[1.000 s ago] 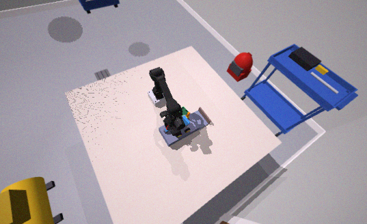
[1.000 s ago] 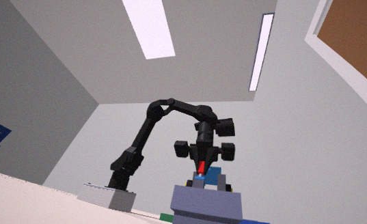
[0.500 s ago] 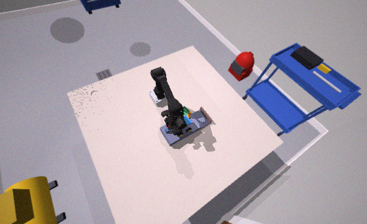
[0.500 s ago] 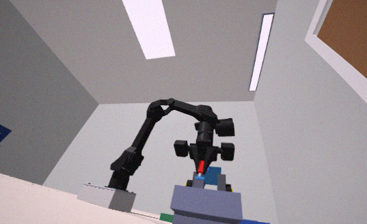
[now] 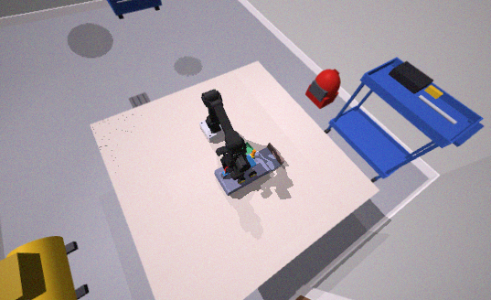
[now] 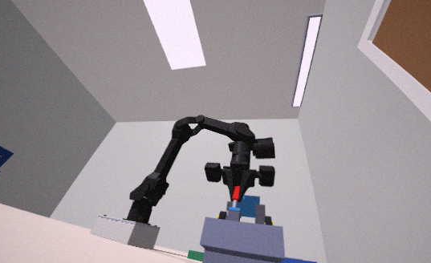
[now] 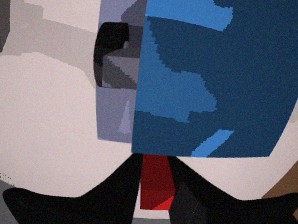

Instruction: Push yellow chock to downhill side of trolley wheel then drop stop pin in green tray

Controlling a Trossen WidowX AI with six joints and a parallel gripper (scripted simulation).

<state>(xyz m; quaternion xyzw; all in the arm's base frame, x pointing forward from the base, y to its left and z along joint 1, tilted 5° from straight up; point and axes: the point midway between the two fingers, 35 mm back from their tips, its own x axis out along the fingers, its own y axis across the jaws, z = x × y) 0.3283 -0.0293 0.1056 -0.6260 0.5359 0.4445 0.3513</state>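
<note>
Now: the green tray 13 cm behind my gripper tip, 17 cm to the left of it and 14 cm below it. From my gripper tip the other things lie so: blue trolley: 1 cm ahead, 9 cm to the left, 3 cm below; then red-headed stop pin: right at my gripper tip; then ramp: 10 cm to the left, 9 cm below.
</note>
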